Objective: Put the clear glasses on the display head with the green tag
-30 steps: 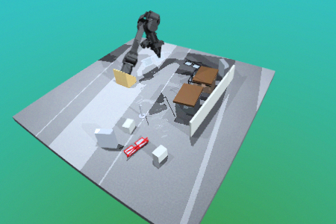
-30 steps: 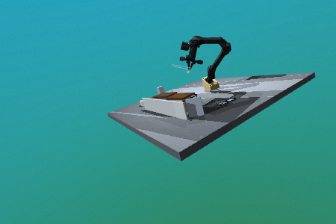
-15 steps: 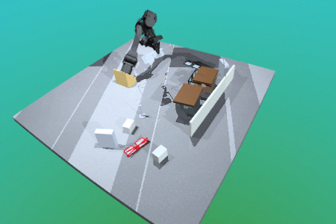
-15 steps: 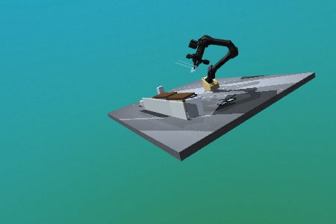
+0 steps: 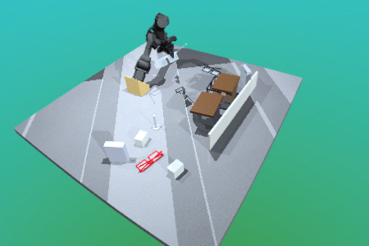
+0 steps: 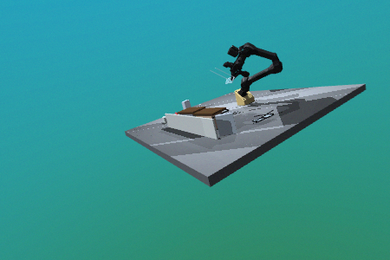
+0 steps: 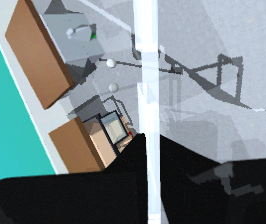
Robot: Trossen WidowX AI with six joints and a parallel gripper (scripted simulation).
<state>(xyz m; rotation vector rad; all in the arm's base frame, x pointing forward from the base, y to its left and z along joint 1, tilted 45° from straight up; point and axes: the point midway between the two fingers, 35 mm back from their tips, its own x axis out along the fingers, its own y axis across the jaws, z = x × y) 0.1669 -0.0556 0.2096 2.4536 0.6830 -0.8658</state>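
My gripper tip is 25 cm short of the display head, 17 cm to the left of it and 17 cm above it. Round my gripper tip: thin pale stand (6 cm ahead, 34 cm to the right, 20 cm below); then long white panel (41 cm ahead, 8 cm to the right, 17 cm below).
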